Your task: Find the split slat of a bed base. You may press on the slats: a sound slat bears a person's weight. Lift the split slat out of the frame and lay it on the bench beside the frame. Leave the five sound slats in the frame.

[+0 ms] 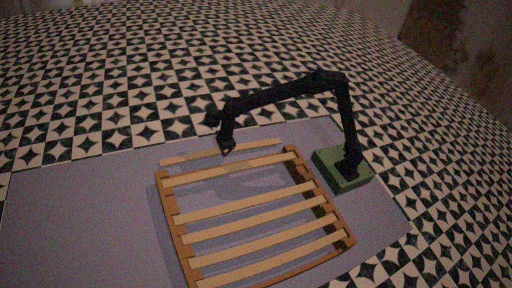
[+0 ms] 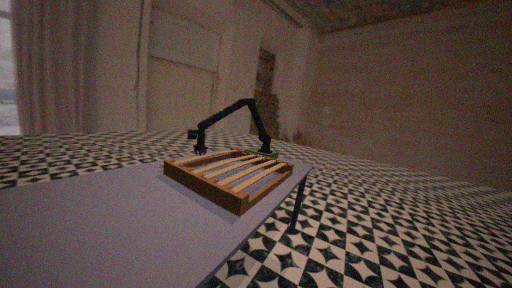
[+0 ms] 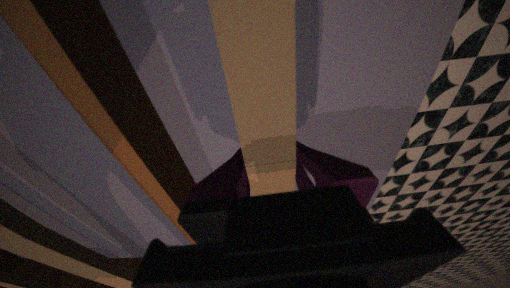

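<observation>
A pale wooden slat (image 1: pixel 260 145) (image 3: pixel 260 75) is outside the brown bed frame (image 1: pixel 169 202) (image 2: pixel 200 185) (image 3: pixel 107 127), roughly parallel to its far side. My gripper (image 1: pixel 228 150) (image 2: pixel 200 151) (image 3: pixel 267 147) is shut on this slat near its middle, with a dark red finger on each side. The slat is low over the bench (image 1: pixel 75 215) (image 2: pixel 100 225); its shadow shows beside it, and I cannot tell whether it touches the bench. Several slats (image 1: pixel 245 202) (image 2: pixel 260 176) lie across the frame. A wider gap shows between the farthest one and the one nearer. No crack is visible on the held slat.
The arm's green base block (image 1: pixel 325 170) (image 2: pixel 270 155) stands on the bench at the frame's right end. The bench's far edge runs close behind the held slat, with the patterned tile floor (image 1: pixel 150 90) beyond it. The frame's rail runs close along the slat's near side.
</observation>
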